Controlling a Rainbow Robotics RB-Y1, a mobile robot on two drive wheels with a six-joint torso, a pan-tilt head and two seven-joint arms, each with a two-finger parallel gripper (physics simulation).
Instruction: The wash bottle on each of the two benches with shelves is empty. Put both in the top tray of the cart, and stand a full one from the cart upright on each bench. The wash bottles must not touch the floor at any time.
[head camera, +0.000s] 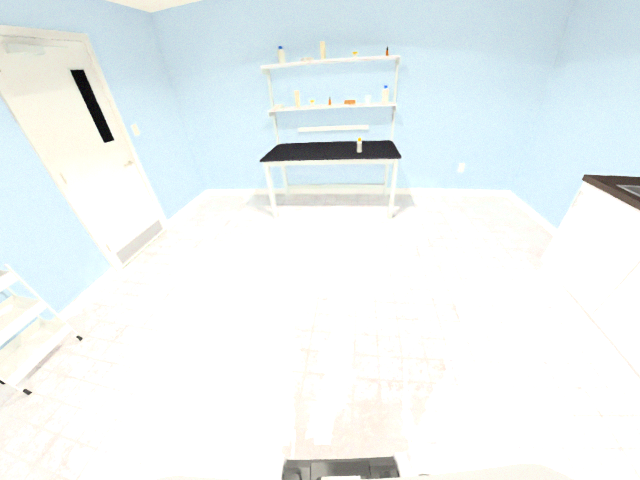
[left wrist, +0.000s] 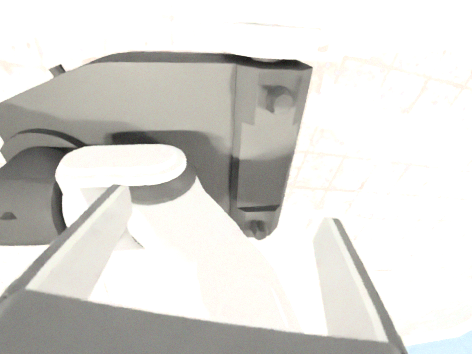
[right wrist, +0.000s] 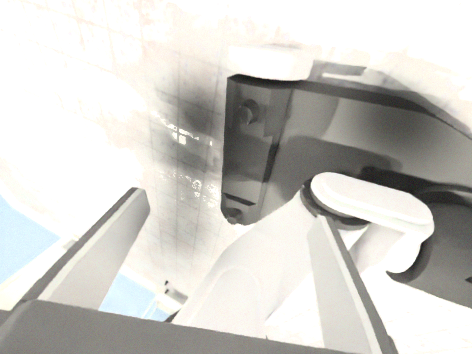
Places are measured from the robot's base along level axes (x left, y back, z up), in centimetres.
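Pixels of known places: left gripper, fingertip midpoint: (left wrist: 225, 214); right gripper, fingertip midpoint: (right wrist: 229, 212).
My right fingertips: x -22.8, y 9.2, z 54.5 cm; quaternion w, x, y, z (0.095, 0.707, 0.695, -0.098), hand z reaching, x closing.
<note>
Behind a point stands the place of what it marks.
A bench with shelves (head camera: 310, 151) @(x 14.5, y -266.6, z 76.3 cm) stands against the far wall in the head view, with a black top and two shelves above. A small white wash bottle (head camera: 359, 147) @(x -40.1, y -250.3, z 81.5 cm) with a yellow-orange cap stands upright on its top, right of the middle; its fill cannot be told. Part of a white cart (head camera: 23, 324) @(x 199.1, y -60.2, z 40.7 cm) with stacked trays shows at the left edge; no bottle can be made out on it. The other bench does not show. My left gripper (left wrist: 225, 214) @(x 21.5, y 12.7, z 54.0 cm) is open and empty beside my base. My right gripper (right wrist: 229, 212) @(x -22.8, y 9.2, z 54.5 cm) is open and empty on the other side. Both are far from the bottle.
Blue-capped bottles (head camera: 281, 54) @(x 39.3, y -301.8, z 177.3 cm) (head camera: 385, 94) @(x -74.3, y -287.2, z 130.8 cm) and other small items stand on the shelves. A white door (head camera: 77, 149) @(x 217.6, y -184.7, z 120.1 cm) is in the left wall. A white cabinet (head camera: 584, 242) @(x -178.1, y -101.4, z 51.4 cm) with a dark brown top stands at the right. Pale tiled floor lies between me and the bench.
</note>
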